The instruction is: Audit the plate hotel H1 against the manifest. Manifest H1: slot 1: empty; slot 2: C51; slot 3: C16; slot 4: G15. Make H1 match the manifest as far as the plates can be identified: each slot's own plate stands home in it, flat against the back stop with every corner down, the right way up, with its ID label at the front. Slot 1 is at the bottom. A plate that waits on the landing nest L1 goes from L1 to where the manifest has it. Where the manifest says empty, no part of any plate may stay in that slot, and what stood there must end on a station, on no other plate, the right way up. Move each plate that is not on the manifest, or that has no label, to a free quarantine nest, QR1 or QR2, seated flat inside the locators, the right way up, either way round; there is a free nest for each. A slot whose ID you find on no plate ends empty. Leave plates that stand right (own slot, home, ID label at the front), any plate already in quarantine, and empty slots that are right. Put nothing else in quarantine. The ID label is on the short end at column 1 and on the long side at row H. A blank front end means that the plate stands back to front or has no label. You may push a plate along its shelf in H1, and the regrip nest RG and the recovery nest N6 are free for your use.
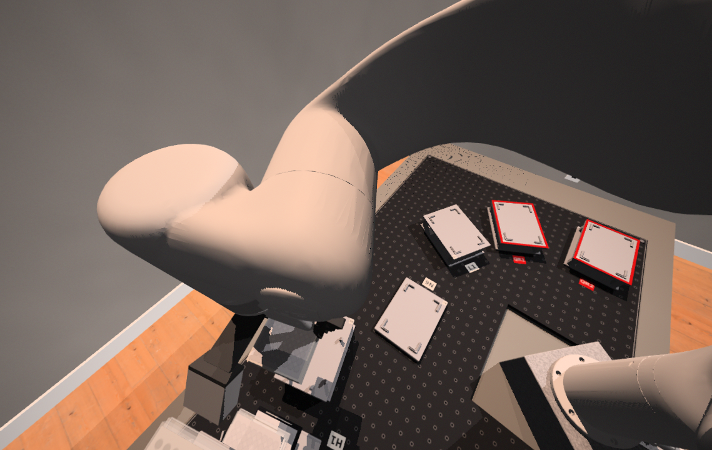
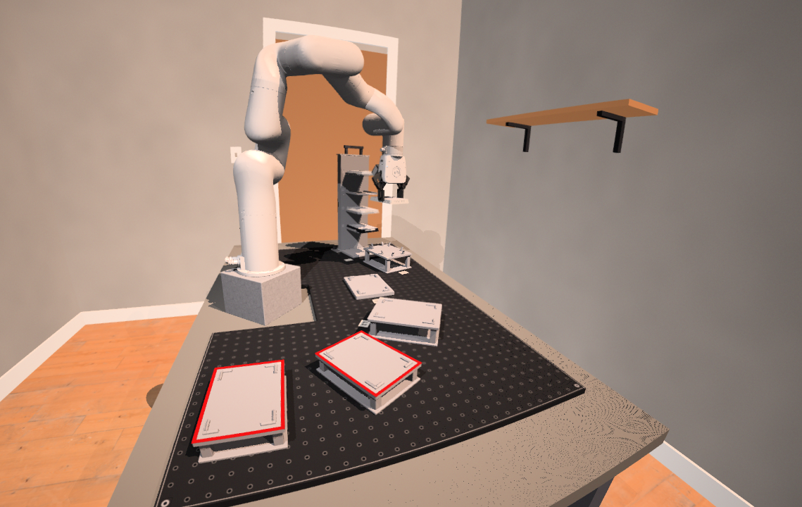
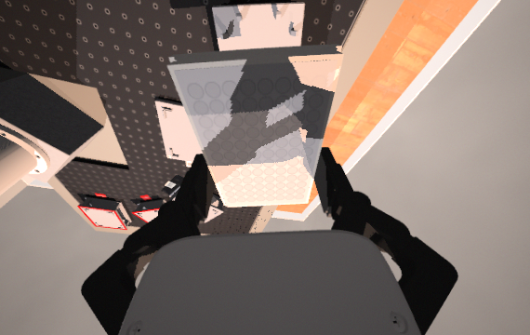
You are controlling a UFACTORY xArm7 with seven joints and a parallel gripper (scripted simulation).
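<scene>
Now: the quarantine nest QR1 60 cm to the right of my hand, 26 cm behind it and 23 cm below it. The rest, counted from my hand: regrip nest RG (21 cm below, 1 cm to the left); then clear plate labelled C51 (19 cm to the left, 8 cm below, 6 cm behind); then white well plate (1 cm to the left, 1 cm below).
</scene>
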